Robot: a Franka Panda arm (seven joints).
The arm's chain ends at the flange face. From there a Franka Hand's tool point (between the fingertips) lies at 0.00 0.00 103.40 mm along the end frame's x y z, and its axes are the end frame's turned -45 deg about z.
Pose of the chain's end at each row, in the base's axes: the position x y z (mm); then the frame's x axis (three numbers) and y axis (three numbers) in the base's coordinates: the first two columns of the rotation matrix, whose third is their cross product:
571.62 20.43 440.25 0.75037 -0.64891 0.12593 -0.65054 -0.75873 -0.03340
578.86 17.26 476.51 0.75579 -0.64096 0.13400 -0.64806 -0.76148 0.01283
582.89 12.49 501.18 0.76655 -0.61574 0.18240 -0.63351 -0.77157 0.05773
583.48 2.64 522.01 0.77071 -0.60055 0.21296 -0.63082 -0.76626 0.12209
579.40 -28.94 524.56 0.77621 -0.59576 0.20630 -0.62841 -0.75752 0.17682
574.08 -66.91 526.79 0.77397 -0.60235 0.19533 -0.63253 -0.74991 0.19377
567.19 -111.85 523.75 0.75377 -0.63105 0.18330 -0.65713 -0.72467 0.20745
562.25 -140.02 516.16 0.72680 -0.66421 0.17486 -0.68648 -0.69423 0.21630
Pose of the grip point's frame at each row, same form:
583.74 14.55 337.73 0.99059 0.07765 0.11266 0.07059 -0.99535 0.06543
588.56 7.28 374.05 0.99267 0.08522 0.08568 0.07618 -0.99167 0.10382
593.77 -4.03 399.69 0.98999 0.11019 0.08816 0.09407 -0.98098 0.16980
592.77 -20.98 421.77 0.99103 0.11717 0.06425 0.09892 -0.96648 0.23692
584.67 -56.54 425.05 0.99322 0.11438 0.02085 0.10451 -0.95691 0.27091
577.16 -95.19 427.38 0.99455 0.10434 0.00110 0.10001 -0.95619 0.27514
567.39 -140.47 424.39 0.99766 0.06620 -0.01708 0.06833 -0.95864 0.27630
559.95 -168.69 416.84 0.99934 0.02123 -0.02930 0.02851 -0.96056 0.27659

